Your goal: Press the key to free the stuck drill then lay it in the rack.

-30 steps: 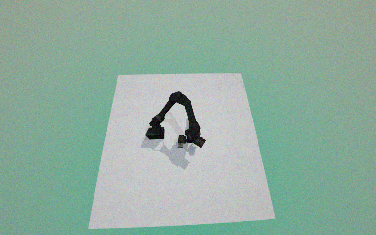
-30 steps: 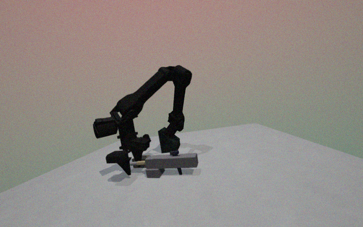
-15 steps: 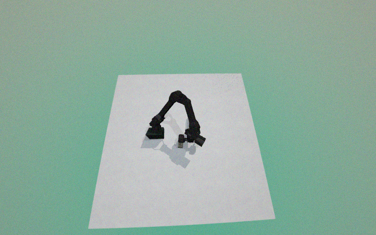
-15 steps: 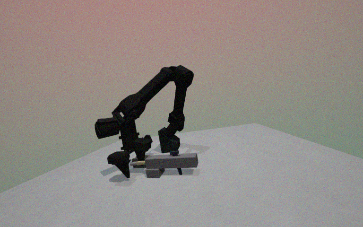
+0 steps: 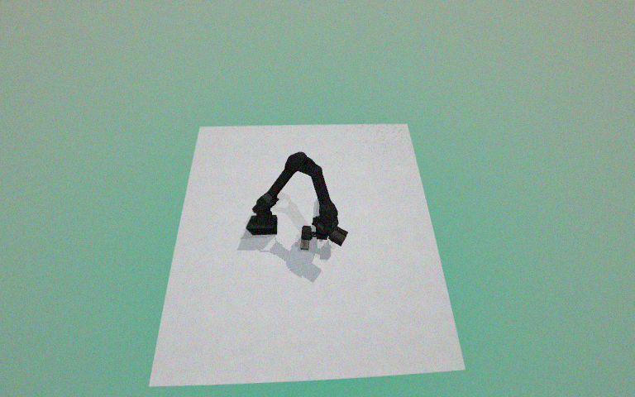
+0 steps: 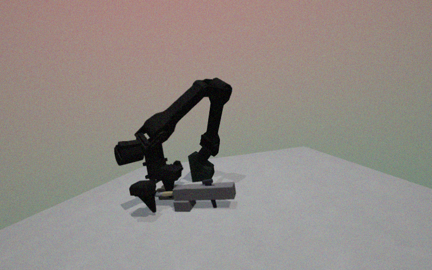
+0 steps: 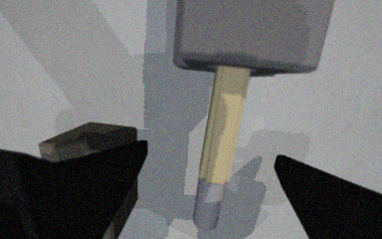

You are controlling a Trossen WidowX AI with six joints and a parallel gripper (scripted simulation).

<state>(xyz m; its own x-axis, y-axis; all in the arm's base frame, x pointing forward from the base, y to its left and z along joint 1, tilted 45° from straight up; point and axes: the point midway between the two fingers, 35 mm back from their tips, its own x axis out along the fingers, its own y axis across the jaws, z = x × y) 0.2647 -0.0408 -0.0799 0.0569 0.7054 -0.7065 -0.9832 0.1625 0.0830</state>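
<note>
Right now the drill is 40 mm to the left of my gripper tip, 40 mm above it and 10 mm ahead of it. From my gripper tip the other things lie so: rack: 80 mm behind, 10 mm to the right, 10 mm above; grey housing block: 140 mm to the left, 30 mm above, 20 mm ahead; dark key: 160 mm to the left, 40 mm above, 30 mm ahead.
</note>
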